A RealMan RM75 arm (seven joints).
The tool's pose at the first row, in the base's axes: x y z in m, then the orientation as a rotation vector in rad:
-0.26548 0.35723 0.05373 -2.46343 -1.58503 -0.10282
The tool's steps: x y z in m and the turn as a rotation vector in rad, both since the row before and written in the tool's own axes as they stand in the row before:
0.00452 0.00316 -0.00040 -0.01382 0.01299 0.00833
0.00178 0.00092 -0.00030 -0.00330 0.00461 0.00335
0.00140 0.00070 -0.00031 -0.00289 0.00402 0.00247
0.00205 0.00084 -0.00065 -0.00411 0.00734 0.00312
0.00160 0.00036 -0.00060 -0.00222 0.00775 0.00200
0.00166 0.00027 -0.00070 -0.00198 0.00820 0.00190
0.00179 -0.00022 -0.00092 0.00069 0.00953 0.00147
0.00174 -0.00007 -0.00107 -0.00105 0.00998 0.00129
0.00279 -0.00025 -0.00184 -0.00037 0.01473 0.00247
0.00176 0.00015 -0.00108 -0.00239 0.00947 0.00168
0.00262 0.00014 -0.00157 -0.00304 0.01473 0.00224
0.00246 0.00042 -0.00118 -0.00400 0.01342 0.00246
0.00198 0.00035 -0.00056 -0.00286 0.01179 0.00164
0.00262 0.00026 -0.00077 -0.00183 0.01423 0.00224
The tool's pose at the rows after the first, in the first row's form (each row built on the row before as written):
-0.26070 0.35991 0.05446 -2.47445 -1.57392 -0.12864
-0.25910 0.36104 0.05496 -2.47740 -1.56893 -0.13644
-0.25786 0.36192 0.05544 -2.47962 -1.56514 -0.14332
-0.25620 0.36323 0.05636 -2.48171 -1.55958 -0.15514
-0.25517 0.36435 0.05722 -2.48130 -1.55468 -0.16607
-0.25419 0.36552 0.05821 -2.48039 -1.54964 -0.17735
-0.25359 0.36695 0.05951 -2.47647 -1.54384 -0.18809
-0.25288 0.36823 0.06094 -2.47349 -1.53856 -0.20079
-0.25187 0.37028 0.06339 -2.46852 -1.52969 -0.21841
-0.25096 0.37144 0.06484 -2.46698 -1.52441 -0.23144
-0.24969 0.37319 0.06700 -2.46369 -1.51645 -0.25116
-0.24824 0.37477 0.06874 -2.46182 -1.50891 -0.27000
-0.24706 0.37613 0.06979 -2.45923 -1.50276 -0.28606
-0.24568 0.37799 0.07126 -2.45493 -1.49460 -0.30400

